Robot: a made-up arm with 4 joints. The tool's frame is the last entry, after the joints. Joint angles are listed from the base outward.
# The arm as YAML. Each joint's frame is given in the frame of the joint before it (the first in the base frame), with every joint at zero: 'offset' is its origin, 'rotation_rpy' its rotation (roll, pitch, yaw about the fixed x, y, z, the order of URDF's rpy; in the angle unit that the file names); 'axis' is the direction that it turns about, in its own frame. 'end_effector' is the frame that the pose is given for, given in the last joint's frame.
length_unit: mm
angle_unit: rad
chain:
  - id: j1
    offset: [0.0, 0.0, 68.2]
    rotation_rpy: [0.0, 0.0, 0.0]
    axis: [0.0, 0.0, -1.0]
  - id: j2
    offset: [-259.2, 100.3, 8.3]
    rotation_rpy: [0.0, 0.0, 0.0]
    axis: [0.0, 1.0, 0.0]
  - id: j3
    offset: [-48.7, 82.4, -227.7]
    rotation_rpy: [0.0, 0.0, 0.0]
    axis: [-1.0, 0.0, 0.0]
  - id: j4
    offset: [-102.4, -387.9, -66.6]
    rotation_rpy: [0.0, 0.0, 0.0]
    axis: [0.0, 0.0, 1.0]
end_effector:
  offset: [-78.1, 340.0, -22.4]
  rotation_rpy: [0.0, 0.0, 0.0]
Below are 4 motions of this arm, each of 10 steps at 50 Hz.
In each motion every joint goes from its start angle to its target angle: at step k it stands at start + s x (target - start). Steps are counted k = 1, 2, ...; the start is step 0. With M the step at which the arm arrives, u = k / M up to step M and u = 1 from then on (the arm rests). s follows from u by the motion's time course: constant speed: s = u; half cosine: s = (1 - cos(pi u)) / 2; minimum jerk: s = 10 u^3 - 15 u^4 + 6 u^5.
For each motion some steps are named. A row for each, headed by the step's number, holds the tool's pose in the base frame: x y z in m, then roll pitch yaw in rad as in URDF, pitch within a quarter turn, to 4 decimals.
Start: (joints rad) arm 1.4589 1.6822 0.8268 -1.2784
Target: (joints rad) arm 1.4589 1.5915 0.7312 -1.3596
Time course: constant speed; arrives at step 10
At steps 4, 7, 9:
4: -0.0836 0.3946 -0.0706 -1.6264 0.3128 -2.2569
7: -0.0915 0.3910 -0.0783 -1.6068 0.2684 -2.2788
9: -0.0968 0.3886 -0.0832 -1.5934 0.2394 -2.2941

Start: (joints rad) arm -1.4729 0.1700 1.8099 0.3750
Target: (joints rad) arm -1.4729 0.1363 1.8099 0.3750
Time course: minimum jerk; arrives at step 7
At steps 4, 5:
4: -0.1800 -0.6052 0.0200 -1.8428 0.5118 1.3732
5: -0.1799 -0.6047 0.0173 -1.8419 0.5044 1.3737

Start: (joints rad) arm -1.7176 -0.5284 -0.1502 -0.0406
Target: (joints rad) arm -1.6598 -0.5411 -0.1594 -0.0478
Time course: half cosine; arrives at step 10
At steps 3, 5, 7, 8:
3: -0.1126 -0.2990 -0.3104 0.1763 -0.5241 1.6576
5: -0.1183 -0.2950 -0.3101 0.1804 -0.5274 1.6382
7: -0.1239 -0.2909 -0.3099 0.1845 -0.5306 1.6187
8: -0.1260 -0.2893 -0.3098 0.1861 -0.5318 1.6113

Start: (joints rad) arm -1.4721 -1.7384 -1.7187 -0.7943
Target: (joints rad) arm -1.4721 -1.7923 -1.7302 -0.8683
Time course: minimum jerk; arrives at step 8
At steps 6, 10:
6: -0.2820 0.0689 0.1994 1.5148 -0.9227 1.6713
10: -0.2824 0.0692 0.2035 1.5132 -0.9205 1.6736

